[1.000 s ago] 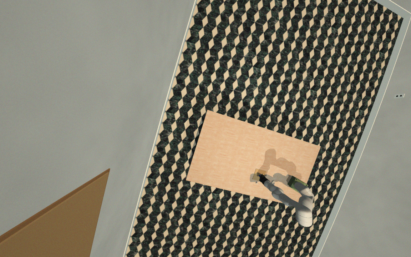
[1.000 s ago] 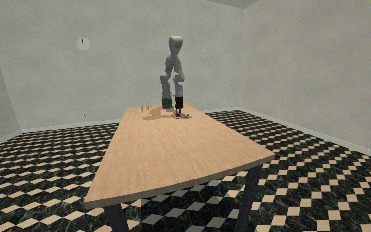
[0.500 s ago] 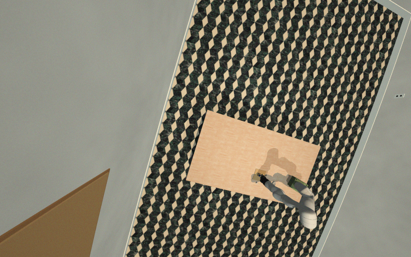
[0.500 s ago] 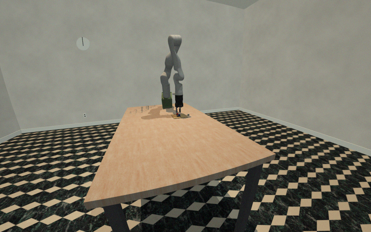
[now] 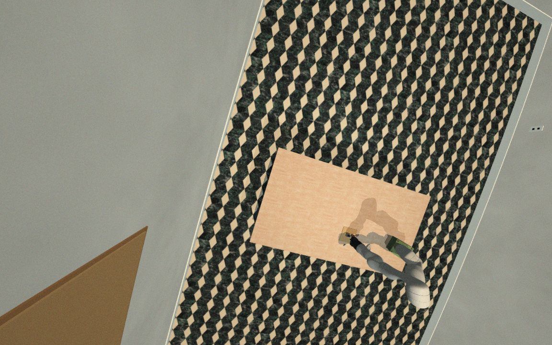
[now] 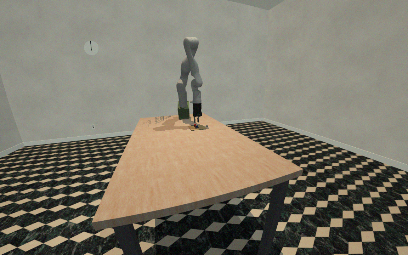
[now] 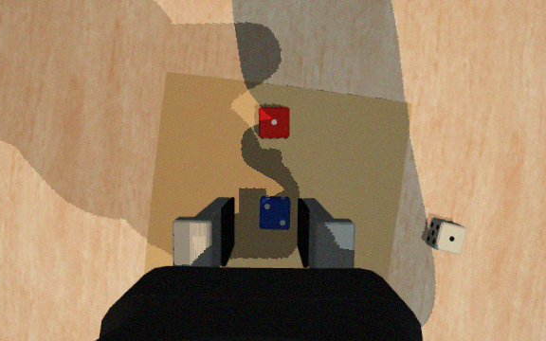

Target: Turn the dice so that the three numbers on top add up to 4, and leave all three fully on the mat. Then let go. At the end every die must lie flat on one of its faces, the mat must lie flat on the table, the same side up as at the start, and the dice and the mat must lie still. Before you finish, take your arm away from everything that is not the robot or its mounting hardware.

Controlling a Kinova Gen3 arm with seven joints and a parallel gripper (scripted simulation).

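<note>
Right now the blue die is 6 cm below my hand. From my hand the other things lie so: tan mat: 7 cm below; then red die: 6 cm below, 5 cm behind; then white die: 10 cm to the left, 6 cm below, 1 cm ahead.
</note>
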